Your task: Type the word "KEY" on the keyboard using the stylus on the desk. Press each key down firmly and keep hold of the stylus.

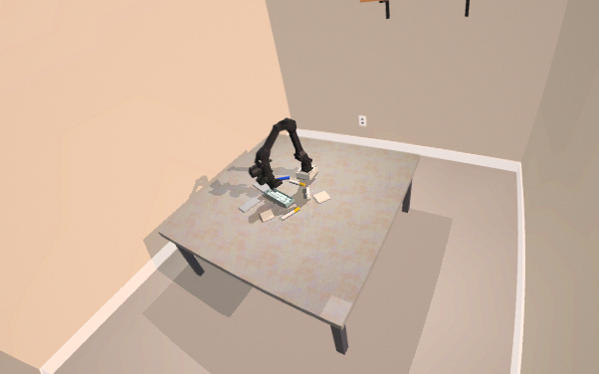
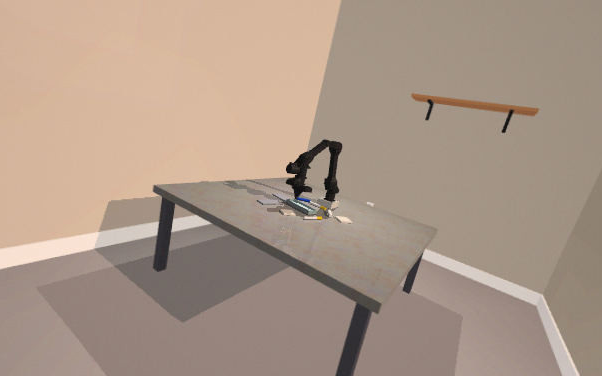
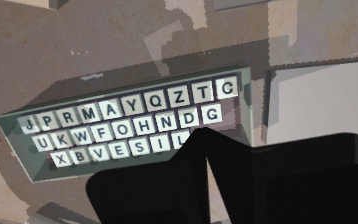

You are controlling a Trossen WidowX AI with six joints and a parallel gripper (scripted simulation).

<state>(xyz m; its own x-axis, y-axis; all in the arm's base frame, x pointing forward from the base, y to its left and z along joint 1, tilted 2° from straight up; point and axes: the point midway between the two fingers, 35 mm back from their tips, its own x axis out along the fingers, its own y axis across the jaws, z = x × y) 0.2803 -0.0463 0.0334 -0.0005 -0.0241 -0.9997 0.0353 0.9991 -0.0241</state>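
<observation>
Right now the keyboard is 60 mm to the left of my gripper tip, 30 mm below it and 10 mm ahead of it. The rest, counted from my gripper tip: blue stylus (120 mm behind, 90 mm to the right, 30 mm below); then grey tip (110 mm to the right, 100 mm behind, 30 mm below); then grey slab (150 mm ahead, 70 mm to the right, 40 mm below).
</observation>
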